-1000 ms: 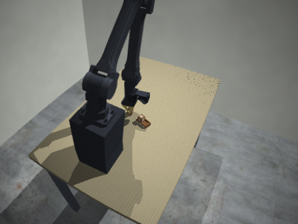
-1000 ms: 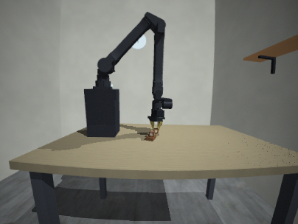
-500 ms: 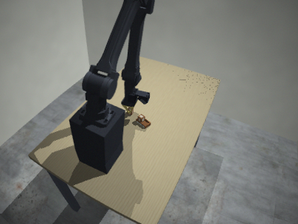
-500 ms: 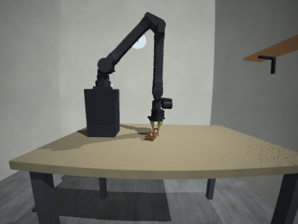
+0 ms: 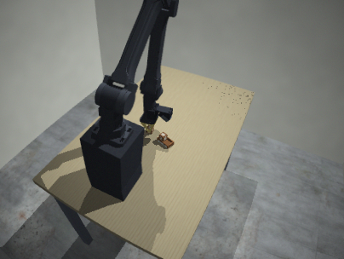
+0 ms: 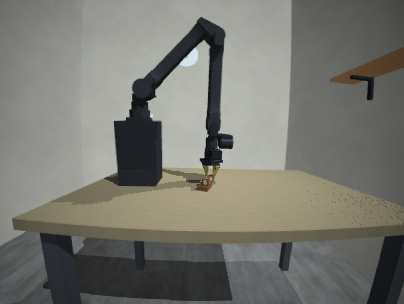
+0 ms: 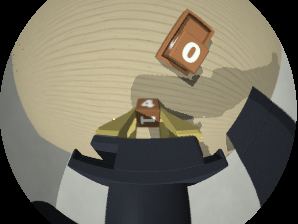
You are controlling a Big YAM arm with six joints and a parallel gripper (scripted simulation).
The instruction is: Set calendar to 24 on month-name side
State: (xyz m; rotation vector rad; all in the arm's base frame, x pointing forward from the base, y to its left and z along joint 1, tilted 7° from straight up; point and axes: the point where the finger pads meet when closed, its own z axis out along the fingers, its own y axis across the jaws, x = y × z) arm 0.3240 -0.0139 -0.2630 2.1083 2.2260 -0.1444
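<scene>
Right now the brown digit cube is right at my hand. The rest, counted from my hand: brown tray 40 mm behind, 100 mm to the right, 10 mm below.
</scene>
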